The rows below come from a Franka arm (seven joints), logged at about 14 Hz.
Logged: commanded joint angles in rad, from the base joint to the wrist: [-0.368, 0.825, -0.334, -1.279, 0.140, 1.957, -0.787]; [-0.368, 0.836, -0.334, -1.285, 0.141, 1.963, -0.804]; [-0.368, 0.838, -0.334, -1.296, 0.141, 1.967, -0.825]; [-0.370, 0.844, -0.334, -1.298, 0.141, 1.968, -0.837]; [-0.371, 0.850, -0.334, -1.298, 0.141, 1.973, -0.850]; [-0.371, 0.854, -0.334, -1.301, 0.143, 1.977, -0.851]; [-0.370, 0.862, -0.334, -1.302, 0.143, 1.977, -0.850]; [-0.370, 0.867, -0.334, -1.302, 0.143, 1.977, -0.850]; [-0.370, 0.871, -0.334, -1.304, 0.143, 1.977, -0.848]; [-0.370, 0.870, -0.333, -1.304, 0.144, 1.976, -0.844]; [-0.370, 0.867, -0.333, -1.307, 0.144, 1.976, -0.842]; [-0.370, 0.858, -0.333, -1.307, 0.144, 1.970, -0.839]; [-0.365, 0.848, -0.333, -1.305, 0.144, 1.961, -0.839]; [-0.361, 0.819, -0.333, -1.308, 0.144, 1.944, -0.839]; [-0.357, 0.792, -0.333, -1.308, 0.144, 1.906, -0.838]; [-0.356, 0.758, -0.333, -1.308, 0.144, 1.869, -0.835]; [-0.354, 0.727, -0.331, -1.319, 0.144, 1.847, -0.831]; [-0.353, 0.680, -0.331, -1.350, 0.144, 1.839, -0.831]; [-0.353, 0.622, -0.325, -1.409, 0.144, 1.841, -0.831]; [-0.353, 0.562, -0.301, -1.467, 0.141, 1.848, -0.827]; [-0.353, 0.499, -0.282, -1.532, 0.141, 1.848, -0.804]
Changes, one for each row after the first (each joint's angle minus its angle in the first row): [0.000, 0.011, 0.000, -0.006, 0.001, 0.006, -0.017]; [0.000, 0.013, 0.000, -0.017, 0.001, 0.010, -0.038]; [-0.002, 0.019, 0.000, -0.019, 0.001, 0.011, -0.050]; [-0.003, 0.025, 0.000, -0.019, 0.001, 0.016, -0.063]; [-0.003, 0.029, 0.000, -0.022, 0.003, 0.020, -0.064]; [-0.002, 0.037, 0.000, -0.023, 0.003, 0.020, -0.063]; [-0.002, 0.042, 0.000, -0.023, 0.003, 0.020, -0.063]; [-0.002, 0.046, 0.000, -0.025, 0.003, 0.020, -0.061]; [-0.002, 0.045, 0.001, -0.025, 0.004, 0.019, -0.057]; [-0.002, 0.042, 0.001, -0.028, 0.004, 0.019, -0.055]; [-0.002, 0.033, 0.001, -0.028, 0.004, 0.013, -0.052]; [0.003, 0.023, 0.001, -0.026, 0.004, 0.004, -0.052]; [0.007, -0.006, 0.001, -0.029, 0.004, -0.013, -0.052]; [0.011, -0.033, 0.001, -0.029, 0.004, -0.051, -0.051]; [0.012, -0.067, 0.001, -0.029, 0.004, -0.088, -0.048]; [0.014, -0.098, 0.003, -0.040, 0.004, -0.110, -0.044]; [0.015, -0.145, 0.003, -0.071, 0.004, -0.118, -0.044]; [0.015, -0.203, 0.009, -0.130, 0.004, -0.116, -0.044]; [0.015, -0.263, 0.033, -0.188, 0.001, -0.109, -0.040]; [0.015, -0.326, 0.052, -0.253, 0.001, -0.109, -0.017]
